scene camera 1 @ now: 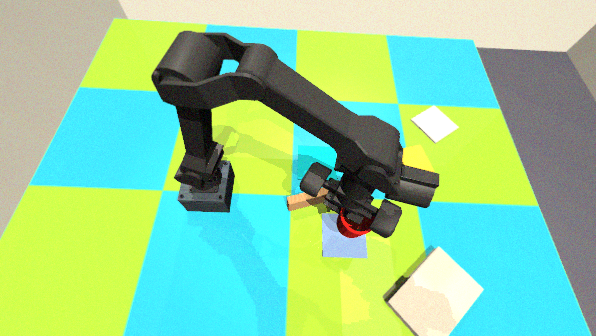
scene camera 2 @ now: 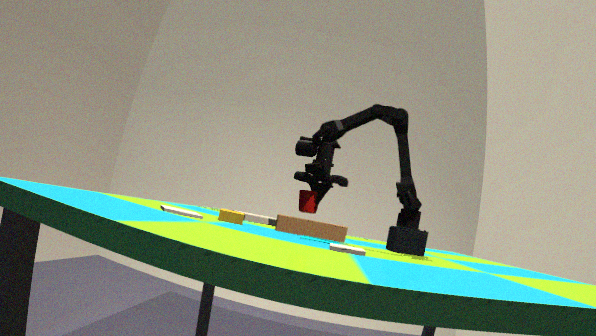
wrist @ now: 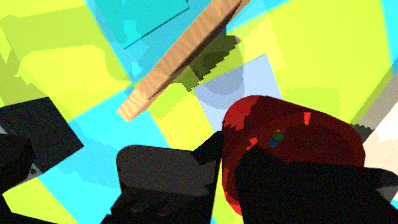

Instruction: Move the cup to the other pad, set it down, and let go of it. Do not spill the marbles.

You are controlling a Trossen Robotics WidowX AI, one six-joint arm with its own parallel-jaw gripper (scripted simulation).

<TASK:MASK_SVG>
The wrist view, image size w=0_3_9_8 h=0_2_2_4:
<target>my gripper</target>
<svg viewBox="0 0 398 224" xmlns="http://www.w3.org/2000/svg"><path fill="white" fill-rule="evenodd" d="M235 169L234 181L243 224L398 224L398 209L391 204L391 201L398 192L398 175L388 169L307 161L286 163L255 144L244 154ZM0 133L0 224L59 224L13 213L10 210L3 194L27 179L36 155L29 137ZM223 131L216 131L193 151L147 145L126 145L122 147L116 156L120 195L110 208L111 214L107 213L100 224L211 224L222 159Z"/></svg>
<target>red cup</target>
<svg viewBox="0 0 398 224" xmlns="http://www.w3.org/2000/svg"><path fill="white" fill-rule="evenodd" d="M223 118L221 130L224 134L222 187L225 200L240 216L242 216L234 181L235 169L244 154L254 144L286 163L307 161L365 167L366 153L361 136L355 132L349 125L349 122L337 119L327 113L269 95L256 94L237 100L226 111ZM286 128L286 131L282 133L283 139L278 141L278 146L275 148L268 146L270 140L275 140L274 134L279 133L277 132L278 130Z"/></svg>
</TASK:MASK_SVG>
